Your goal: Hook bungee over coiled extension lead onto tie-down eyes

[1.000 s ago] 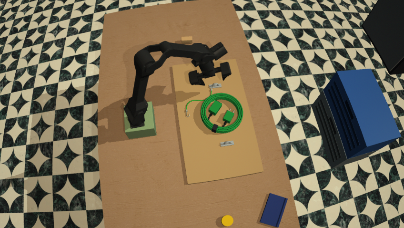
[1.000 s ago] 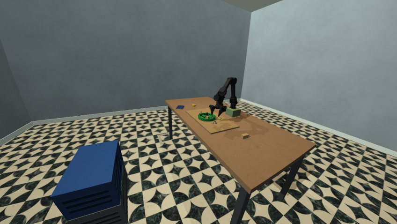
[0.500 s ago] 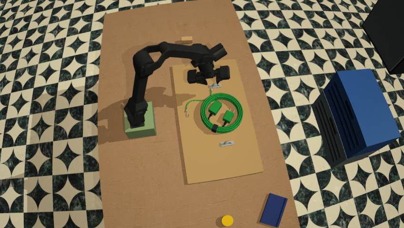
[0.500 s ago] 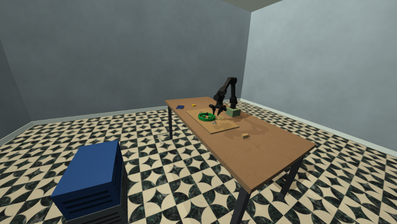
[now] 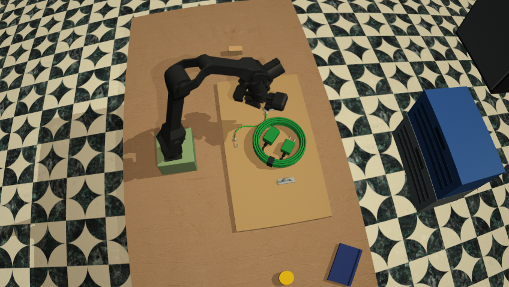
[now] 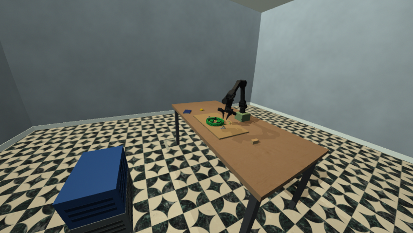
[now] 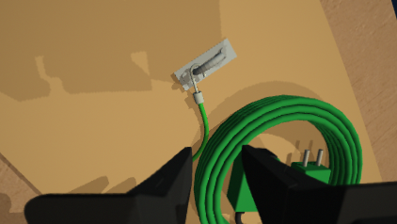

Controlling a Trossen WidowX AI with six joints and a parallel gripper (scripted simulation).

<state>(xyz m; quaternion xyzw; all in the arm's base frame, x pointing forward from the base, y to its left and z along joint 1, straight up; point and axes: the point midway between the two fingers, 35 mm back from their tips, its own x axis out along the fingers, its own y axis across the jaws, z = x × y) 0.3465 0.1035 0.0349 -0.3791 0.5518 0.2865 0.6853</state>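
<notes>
Right now my hand is 11 cm to the left of the board, 11 cm above it and 1 cm short of it. Also, from my hand: small wooden block (37 cm to the left, 10 cm below, 3 cm behind); then yellow disc (61 cm to the right, 11 cm below, 5 cm behind).
</notes>
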